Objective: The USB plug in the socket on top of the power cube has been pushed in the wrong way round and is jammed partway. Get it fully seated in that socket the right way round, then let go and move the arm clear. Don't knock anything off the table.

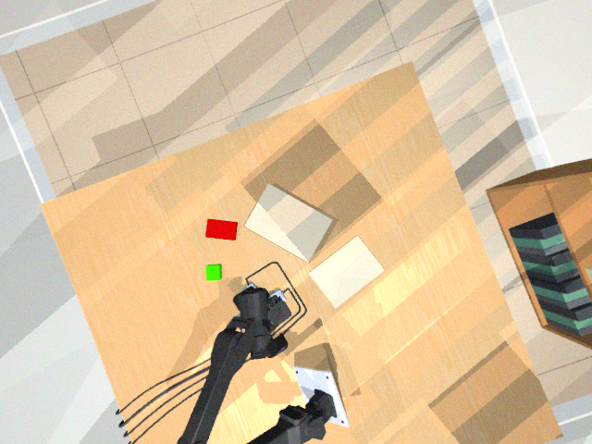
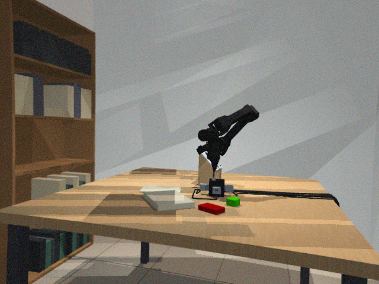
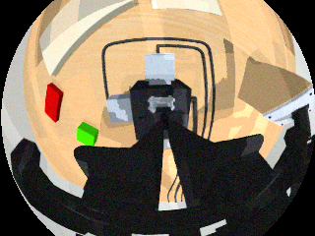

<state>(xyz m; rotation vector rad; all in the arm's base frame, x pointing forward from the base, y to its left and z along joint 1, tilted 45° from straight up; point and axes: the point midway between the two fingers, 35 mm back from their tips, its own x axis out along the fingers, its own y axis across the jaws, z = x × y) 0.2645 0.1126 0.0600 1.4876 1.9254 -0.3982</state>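
My gripper tip is now 20 mm above the USB plug. Round my gripper tip: book (240 mm ahead, 130 mm to the right, 110 mm below); then red block (270 mm ahead, 110 mm below, 90 mm to the left); then green block (140 mm to the left, 140 mm ahead, 100 mm below).
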